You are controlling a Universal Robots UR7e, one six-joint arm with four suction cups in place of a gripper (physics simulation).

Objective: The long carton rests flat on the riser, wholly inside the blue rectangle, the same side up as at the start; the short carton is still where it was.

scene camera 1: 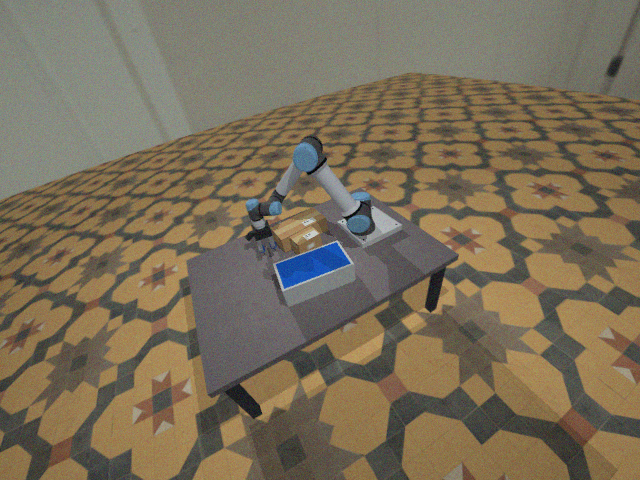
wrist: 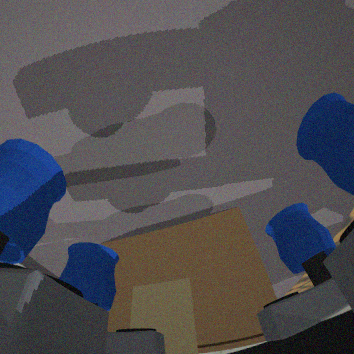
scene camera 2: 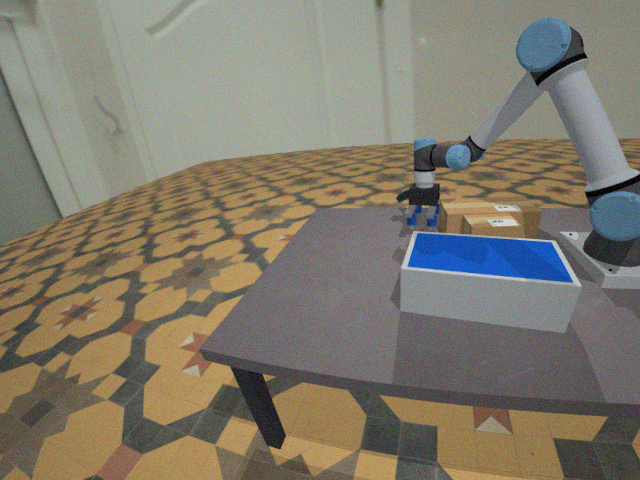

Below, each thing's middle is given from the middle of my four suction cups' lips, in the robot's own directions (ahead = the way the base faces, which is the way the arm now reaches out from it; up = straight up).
Labels:
My suction cup is 220 mm past the long carton (scene camera 2: 451,211) and 10 mm to the left of it. From my suction cup the other things lie so: short carton (scene camera 2: 501,224) (220 mm behind, 130 mm to the left); riser with blue rectangle (scene camera 2: 528,283) (190 mm behind, 390 mm to the left, 10 mm above).

